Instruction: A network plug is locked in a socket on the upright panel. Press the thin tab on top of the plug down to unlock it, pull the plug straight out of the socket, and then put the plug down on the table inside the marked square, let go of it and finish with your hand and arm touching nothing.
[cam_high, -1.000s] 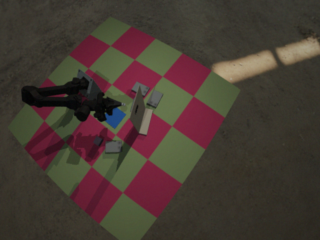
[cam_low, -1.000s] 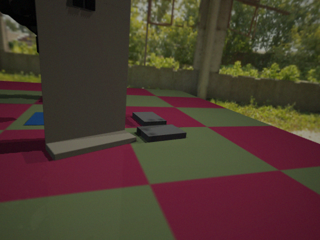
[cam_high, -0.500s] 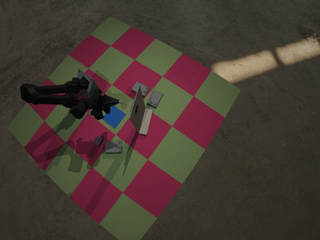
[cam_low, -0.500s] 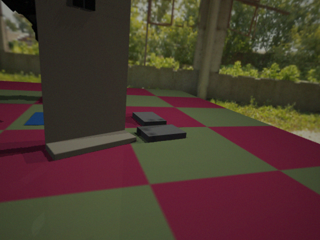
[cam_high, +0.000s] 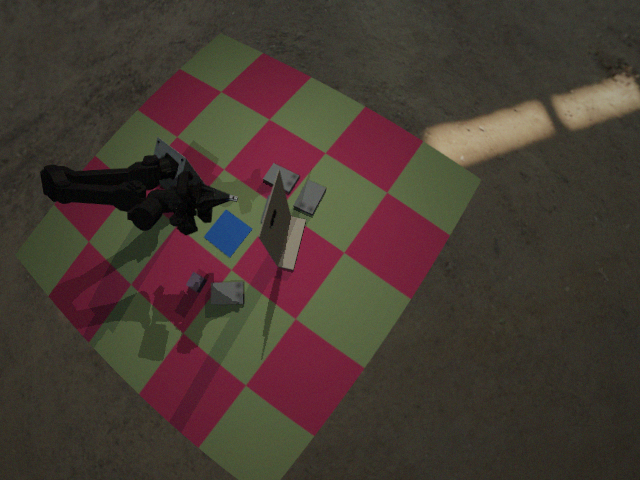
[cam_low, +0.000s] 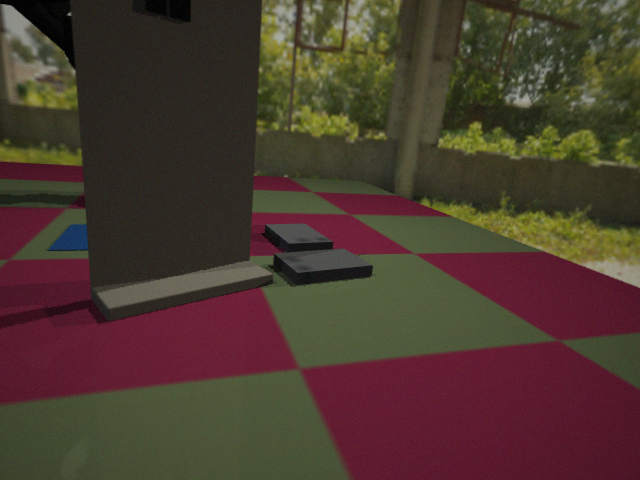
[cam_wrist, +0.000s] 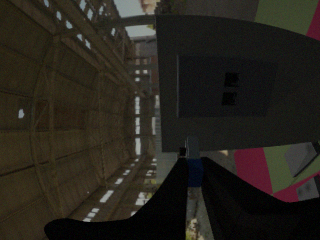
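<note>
Now: the blue marked square 70 mm behind my gripper tip, 50 mm to the right of it and 320 mm below it. From my gripper tip the other things lie so: plug (right at my gripper tip); panel (100 mm ahead, 50 mm to the left, 160 mm below).
</note>
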